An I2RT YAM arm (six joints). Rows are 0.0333 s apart.
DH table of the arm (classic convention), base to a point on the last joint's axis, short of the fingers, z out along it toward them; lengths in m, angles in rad. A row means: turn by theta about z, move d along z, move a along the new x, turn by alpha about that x. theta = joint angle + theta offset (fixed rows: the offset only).
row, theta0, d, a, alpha
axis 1, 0.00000, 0.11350, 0.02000, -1.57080
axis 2, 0.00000, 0.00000, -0.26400, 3.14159
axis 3, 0.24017, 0.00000, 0.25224, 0.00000
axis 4, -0.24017, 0.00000, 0.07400, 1.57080
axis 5, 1.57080, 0.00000, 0.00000, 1.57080
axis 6, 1.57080, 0.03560, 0.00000, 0.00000
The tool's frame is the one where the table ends.
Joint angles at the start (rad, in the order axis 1, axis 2, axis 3, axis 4, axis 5, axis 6):
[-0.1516, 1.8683, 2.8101, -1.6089, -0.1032, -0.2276]
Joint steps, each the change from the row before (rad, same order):
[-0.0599, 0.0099, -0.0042, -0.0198, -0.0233, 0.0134]
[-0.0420, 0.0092, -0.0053, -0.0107, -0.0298, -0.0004]
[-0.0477, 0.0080, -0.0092, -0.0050, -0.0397, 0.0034]
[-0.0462, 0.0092, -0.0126, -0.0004, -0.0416, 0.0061]
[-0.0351, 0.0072, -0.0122, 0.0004, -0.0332, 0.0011]
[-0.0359, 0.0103, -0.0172, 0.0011, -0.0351, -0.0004]
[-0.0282, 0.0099, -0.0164, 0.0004, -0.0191, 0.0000]
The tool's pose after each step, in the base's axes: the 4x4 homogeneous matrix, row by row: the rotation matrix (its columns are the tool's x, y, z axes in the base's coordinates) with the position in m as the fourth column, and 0 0 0 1 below. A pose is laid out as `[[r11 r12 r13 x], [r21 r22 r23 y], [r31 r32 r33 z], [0 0 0 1]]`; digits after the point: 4 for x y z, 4 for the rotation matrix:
[[-0.6404 -0.0227 0.7677 0.2770], [-0.0782 0.9963 -0.0358 -0.0549], [-0.7640 -0.0829 -0.6398 0.5267], [0 0 0 1]]
[[-0.6568 -0.0049 0.7540 0.2783], [-0.0471 0.9983 -0.0345 -0.0664], [-0.7526 -0.0582 -0.6559 0.5225], [0 0 0 1]]
[[-0.6678 0.0150 0.7442 0.2792], [-0.0078 0.9996 -0.0273 -0.0795], [-0.7443 -0.0240 -0.6674 0.5184], [0 0 0 1]]
[[-0.6763 0.0351 0.7358 0.2808], [0.0344 0.9993 -0.0161 -0.0928], [-0.7358 0.0144 -0.6770 0.5137], [0 0 0 1]]
[[-0.6826 0.0476 0.7293 0.2820], [0.0642 0.9979 -0.0051 -0.1032], [-0.7280 0.0434 -0.6842 0.5096], [0 0 0 1]]
[[-0.6921 0.0597 0.7193 0.2844], [0.0959 0.9953 0.0097 -0.1147], [-0.7154 0.0757 -0.6946 0.5037], [0 0 0 1]]
[[-0.7029 0.0764 0.7072 0.2868], [0.1233 0.9922 0.0154 -0.1247], [-0.7005 0.0980 -0.7069 0.4978], [0 0 0 1]]

